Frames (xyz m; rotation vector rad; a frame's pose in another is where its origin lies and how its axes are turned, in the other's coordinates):
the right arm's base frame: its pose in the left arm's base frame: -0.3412 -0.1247 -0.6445 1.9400 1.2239 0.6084
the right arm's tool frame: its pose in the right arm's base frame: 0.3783 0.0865 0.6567 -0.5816 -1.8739 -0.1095
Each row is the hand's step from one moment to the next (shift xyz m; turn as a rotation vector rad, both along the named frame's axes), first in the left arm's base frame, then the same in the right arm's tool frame.
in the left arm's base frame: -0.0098 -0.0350 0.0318 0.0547 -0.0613 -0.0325
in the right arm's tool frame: 0.0063 0.0125 0.0462 0.0874 -0.0125 0.0040
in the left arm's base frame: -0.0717 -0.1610 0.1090 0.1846 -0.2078 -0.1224
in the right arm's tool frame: 0.0201 0.0131 0.2058 0.2990 -0.0528 0.0076
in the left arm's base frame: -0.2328 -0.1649 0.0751 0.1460 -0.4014 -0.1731
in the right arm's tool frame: -0.0843 -0.1000 0.2644 0.4080 -0.1606 0.1419
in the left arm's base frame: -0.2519 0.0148 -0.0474 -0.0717 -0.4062 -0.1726
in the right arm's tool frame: -0.1780 -0.1673 0.0791 0.2538 -0.2755 0.2441
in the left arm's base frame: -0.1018 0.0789 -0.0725 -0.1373 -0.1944 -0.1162
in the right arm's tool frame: -0.1033 -0.0938 -0.0486 0.0565 -0.2133 0.1464
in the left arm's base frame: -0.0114 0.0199 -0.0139 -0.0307 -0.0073 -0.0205
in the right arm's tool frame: -0.0170 -0.0126 -0.0165 -0.0118 -0.0346 0.0089
